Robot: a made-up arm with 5 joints.
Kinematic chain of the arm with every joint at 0, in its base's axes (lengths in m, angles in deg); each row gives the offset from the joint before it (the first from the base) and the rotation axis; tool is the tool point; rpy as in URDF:
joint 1: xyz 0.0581 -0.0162 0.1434 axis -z
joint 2: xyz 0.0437 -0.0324 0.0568 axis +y
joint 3: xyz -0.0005 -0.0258 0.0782 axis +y
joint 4: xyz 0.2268 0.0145 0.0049 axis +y
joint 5: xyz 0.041 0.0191 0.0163 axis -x
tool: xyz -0.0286 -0.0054 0.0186 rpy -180 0 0
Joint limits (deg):
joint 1: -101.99..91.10
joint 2: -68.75..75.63
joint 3: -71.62..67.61
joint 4: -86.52..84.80
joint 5: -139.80..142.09
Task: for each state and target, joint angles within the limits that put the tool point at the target. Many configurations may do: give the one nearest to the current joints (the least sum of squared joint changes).
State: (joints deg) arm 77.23 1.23 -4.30 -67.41 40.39
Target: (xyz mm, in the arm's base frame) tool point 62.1 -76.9 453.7
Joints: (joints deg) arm 70.65 -37.20 -26.61 -69.49 41.44
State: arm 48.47 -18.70 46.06 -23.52 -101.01
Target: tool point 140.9 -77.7 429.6
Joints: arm 12.74 -67.73 13.49 -27.44 -101.61
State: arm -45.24 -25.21 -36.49 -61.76 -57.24
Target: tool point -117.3 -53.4 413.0
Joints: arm 2.15 -54.01 -71.62 -35.66 -65.09
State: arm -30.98 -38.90 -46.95 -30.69 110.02
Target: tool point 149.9 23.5 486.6
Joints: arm -26.43 -23.26 -38.72 -28.71 111.47
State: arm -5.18 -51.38 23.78 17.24 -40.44
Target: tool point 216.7 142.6 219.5
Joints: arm -55.53 -52.69 66.87 -0.49 -40.95
